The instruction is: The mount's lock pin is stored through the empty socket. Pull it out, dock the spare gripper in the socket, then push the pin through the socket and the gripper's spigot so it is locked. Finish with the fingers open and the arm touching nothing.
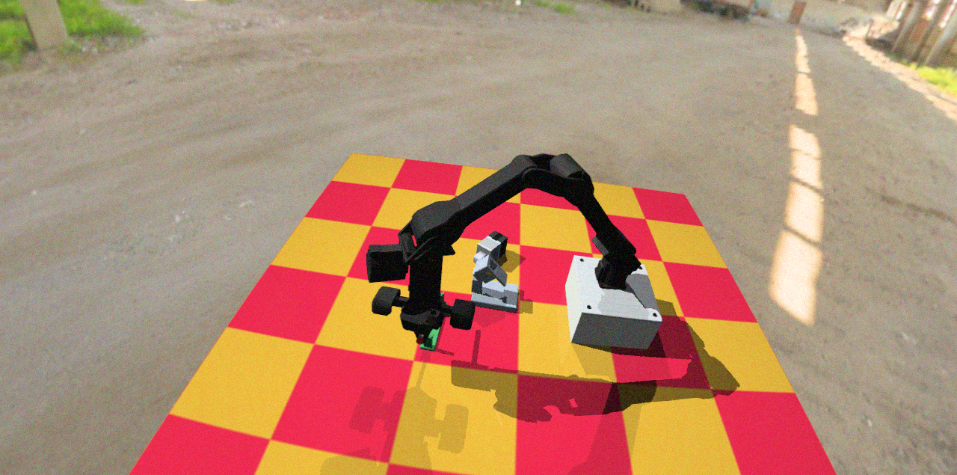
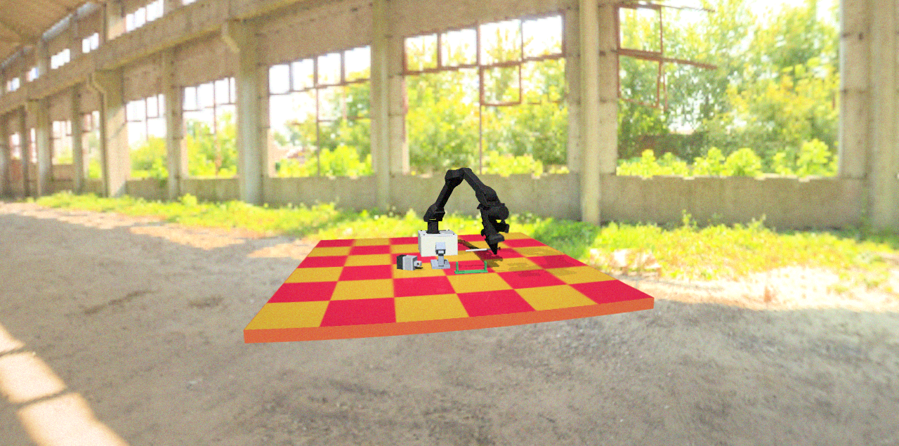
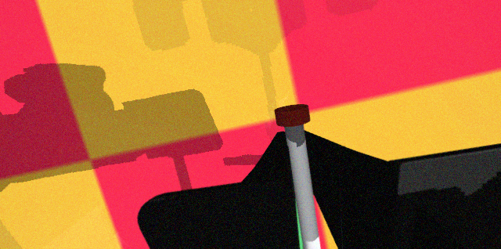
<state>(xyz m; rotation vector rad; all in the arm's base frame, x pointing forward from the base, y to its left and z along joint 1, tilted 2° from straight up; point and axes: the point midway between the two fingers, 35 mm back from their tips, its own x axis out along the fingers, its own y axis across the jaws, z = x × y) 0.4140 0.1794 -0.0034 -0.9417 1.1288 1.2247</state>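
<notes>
My gripper tip is now 1 cm past the green cradle, 10 cm to the left of it and 5 cm above it. From my gripper tip the other things lie so: spare gripper: 14 cm behind, 35 cm to the right, 5 cm below; grey mount: 14 cm behind, 21 cm to the right, 2 cm below.
</notes>
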